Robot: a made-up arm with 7 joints.
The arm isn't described. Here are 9 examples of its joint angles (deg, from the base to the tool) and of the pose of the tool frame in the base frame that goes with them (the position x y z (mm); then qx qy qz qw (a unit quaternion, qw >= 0)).
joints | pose
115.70 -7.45 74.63 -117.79 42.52 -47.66 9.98 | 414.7 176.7 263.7 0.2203 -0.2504 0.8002 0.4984
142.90 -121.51 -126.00 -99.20 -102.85 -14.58 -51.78 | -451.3 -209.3 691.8 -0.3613 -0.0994 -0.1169 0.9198
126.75 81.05 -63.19 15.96 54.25 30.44 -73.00 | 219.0 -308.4 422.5 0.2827 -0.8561 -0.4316 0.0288
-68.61 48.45 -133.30 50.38 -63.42 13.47 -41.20 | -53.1 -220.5 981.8 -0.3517 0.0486 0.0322 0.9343
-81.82 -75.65 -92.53 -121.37 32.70 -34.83 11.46 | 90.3 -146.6 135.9 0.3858 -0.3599 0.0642 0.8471
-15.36 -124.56 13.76 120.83 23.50 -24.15 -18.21 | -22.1 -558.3 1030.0 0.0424 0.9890 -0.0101 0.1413
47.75 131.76 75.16 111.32 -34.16 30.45 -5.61 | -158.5 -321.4 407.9 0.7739 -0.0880 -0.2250 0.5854
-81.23 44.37 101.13 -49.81 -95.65 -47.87 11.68 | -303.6 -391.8 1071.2 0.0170 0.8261 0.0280 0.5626
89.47 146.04 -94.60 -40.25 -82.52 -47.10 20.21 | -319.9 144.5 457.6 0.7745 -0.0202 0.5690 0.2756
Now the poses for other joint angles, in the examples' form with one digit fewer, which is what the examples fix.
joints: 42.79 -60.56 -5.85 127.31 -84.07 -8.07 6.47
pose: 288 -328 833 -0.283 0.885 -0.341 0.143
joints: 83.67 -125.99 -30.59 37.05 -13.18 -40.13 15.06
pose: 180 106 797 0.928 -0.363 -0.074 0.041
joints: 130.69 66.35 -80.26 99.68 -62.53 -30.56 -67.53
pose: 379 -57 854 -0.274 0.760 -0.580 0.102
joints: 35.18 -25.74 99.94 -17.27 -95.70 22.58 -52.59
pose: 56 -366 371 0.522 0.591 0.359 0.498
